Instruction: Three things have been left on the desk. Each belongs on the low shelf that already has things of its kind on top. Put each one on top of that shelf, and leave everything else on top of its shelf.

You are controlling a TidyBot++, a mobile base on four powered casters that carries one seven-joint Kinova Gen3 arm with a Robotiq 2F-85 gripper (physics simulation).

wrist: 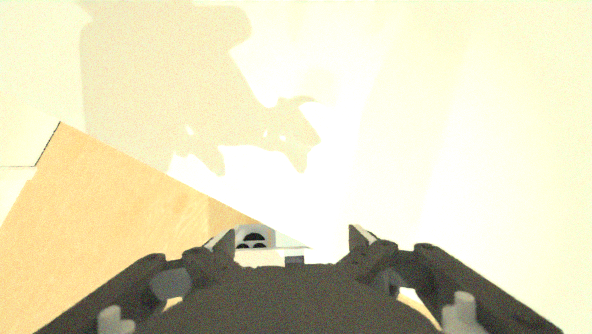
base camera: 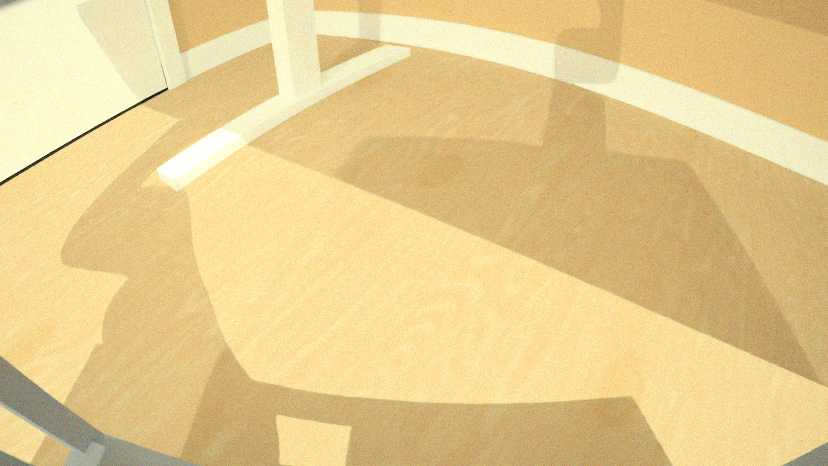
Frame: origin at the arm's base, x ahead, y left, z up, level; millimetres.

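Where they show: gripper, fingertip midpoint: (wrist: 292, 239).
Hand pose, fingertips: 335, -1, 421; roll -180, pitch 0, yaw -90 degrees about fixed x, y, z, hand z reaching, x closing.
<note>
After its pixels a point has its place, as x, y, z.
The white desk (base camera: 296, 52) @(878, 294, -271) (wrist: 150, 75) @(509, 168, 323) shows its leg and foot in the base camera view. Its bright, washed-out top fills much of the wrist view. My gripper (wrist: 292, 239) @(335, -1, 421) is open above the desk's edge, with nothing between its fingers. The arm's shadow lies across the desk top. A faint curved shape shows near the shadow's end, above the middle of the wrist view. Glare hides its outline, and I cannot tell whether it is an object. The low shelves and the things on them do not show in either view.
The wooden floor (base camera: 405, 289) @(412, 35, -397) (wrist: 115, 200) @(265, 848, -397) shows beside the desk. Part of my pale base (wrist: 260, 257) @(132, 99, -14) shows below the fingers. A white door or panel (base camera: 52, 86) @(825, 985, -232) stands at the left in the base camera view. An orange wall (base camera: 463, 23) @(1233, -38, -305) with a white skirting board (base camera: 492, 49) @(1175, -112, -361) runs behind.
</note>
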